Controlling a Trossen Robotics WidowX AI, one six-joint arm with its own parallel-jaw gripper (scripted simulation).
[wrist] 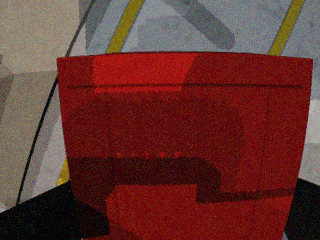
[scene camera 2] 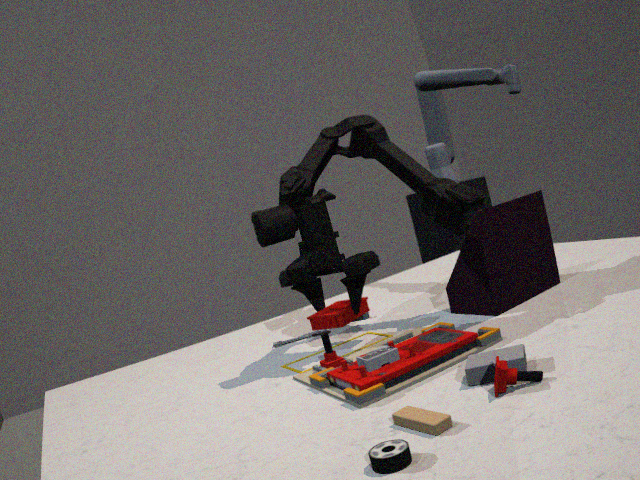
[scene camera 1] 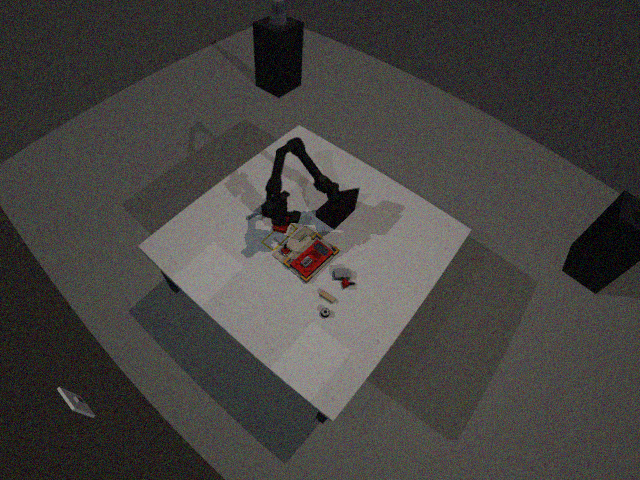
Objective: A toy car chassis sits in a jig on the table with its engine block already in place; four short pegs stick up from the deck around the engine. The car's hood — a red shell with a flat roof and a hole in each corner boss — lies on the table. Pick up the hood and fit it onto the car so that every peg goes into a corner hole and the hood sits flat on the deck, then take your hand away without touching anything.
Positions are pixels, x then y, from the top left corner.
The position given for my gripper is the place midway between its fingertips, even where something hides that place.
Labels:
My gripper [scene camera 2: 340,315] holds a red hood [scene camera 2: 339,314].

